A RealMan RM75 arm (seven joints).
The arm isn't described. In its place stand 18 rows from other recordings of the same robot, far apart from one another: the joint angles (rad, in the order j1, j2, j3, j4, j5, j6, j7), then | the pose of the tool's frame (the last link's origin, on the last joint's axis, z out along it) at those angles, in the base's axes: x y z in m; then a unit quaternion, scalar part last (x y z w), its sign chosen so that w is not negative.
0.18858 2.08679 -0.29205 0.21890 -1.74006 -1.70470 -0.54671 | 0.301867, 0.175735, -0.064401, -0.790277, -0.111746, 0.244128, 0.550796
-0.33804 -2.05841 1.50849 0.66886 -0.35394 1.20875 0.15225 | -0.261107, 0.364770, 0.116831, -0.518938, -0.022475, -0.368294, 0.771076
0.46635 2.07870 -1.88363 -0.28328 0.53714 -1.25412 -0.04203 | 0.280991, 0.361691, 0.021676, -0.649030, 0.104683, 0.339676, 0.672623
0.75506 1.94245 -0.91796 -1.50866 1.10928 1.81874 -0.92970 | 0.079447, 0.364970, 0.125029, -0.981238, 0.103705, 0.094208, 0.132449
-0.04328 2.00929 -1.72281 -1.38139 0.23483 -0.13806 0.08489 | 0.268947, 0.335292, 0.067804, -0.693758, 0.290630, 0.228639, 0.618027
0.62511 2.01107 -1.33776 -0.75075 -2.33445 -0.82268 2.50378 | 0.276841, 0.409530, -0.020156, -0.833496, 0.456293, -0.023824, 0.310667
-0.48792 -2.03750 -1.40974 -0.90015 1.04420 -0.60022 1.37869 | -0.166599, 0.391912, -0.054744, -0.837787, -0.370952, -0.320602, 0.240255
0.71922 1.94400 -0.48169 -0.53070 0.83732 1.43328 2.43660 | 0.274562, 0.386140, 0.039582, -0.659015, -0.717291, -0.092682, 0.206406
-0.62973 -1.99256 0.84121 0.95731 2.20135 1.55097 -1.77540 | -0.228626, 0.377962, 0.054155, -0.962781, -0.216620, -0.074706, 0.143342
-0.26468 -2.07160 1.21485 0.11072 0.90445 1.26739 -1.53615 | -0.355528, 0.244502, -0.053115, -0.612999, -0.627393, -0.427564, 0.218631
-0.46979 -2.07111 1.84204 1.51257 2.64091 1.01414 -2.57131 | -0.126161, 0.348261, -0.056937, -0.950909, -0.103222, 0.085749, 0.278861
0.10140 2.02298 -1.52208 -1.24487 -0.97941 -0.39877 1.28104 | 0.253722, 0.364058, 0.066561, -0.757323, 0.265108, 0.275366, 0.529483
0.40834 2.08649 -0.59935 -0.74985 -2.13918 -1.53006 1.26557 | 0.315488, 0.301182, 0.015788, -0.944312, 0.209787, 0.164344, 0.193017
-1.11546 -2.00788 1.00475 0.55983 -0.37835 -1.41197 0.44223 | -0.167318, 0.428122, -0.015559, -0.838541, -0.486089, 0.190632, 0.155647
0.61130 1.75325 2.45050 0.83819 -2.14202 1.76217 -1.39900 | 0.265144, 0.363610, 0.151173, -0.954625, 0.244663, 0.090896, 0.143422
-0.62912 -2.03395 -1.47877 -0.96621 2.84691 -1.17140 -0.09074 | -0.267509, 0.370956, -0.034473, -0.747709, -0.513880, 0.241444, 0.344332
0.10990 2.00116 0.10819 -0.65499 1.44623 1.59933 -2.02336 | 0.426590, 0.177841, 0.175547, -0.656185, 0.290106, 0.322496, 0.617459
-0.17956 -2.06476 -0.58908 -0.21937 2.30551 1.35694 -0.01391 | -0.348604, 0.233066, -0.037111, -0.746779, -0.176694, -0.269993, 0.581553
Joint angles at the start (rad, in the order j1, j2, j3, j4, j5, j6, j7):
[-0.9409 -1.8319 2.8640 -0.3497 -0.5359 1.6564 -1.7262]
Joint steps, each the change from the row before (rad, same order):
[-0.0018 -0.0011 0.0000 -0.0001 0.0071 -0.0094 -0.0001]
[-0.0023 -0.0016 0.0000 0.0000 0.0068 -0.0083 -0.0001]
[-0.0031 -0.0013 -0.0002 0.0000 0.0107 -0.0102 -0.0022]
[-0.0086 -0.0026 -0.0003 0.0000 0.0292 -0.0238 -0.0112]
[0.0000 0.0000 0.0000 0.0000 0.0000 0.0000 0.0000]
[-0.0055 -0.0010 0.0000 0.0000 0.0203 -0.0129 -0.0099]
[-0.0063 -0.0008 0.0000 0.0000 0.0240 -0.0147 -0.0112]
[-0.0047 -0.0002 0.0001 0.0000 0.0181 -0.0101 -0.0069]
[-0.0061 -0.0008 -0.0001 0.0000 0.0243 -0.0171 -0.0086]
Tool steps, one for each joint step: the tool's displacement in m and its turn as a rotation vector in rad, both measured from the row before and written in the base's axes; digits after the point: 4 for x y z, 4 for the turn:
[-0.0006 0.0009 -0.0012 -0.0003 0.0086 0.0056]
[-0.0002 0.0008 -0.0014 -0.0012 0.0076 0.0042]
[-0.0004 0.0010 -0.0016 -0.0034 0.0105 0.0065]
[-0.0007 0.0023 -0.0040 -0.0131 0.0255 0.0181]
[0.0000 0.0000 0.0000 0.0000 0.0000 0.0000]
[-0.0005 0.0011 -0.0023 -0.0113 0.0161 0.0119]
[-0.0007 0.0013 -0.0025 -0.0126 0.0194 0.0134]
[-0.0005 0.0009 -0.0017 -0.0087 0.0154 0.0082]
[-0.0011 0.0014 -0.0024 -0.0091 0.0223 0.0129]

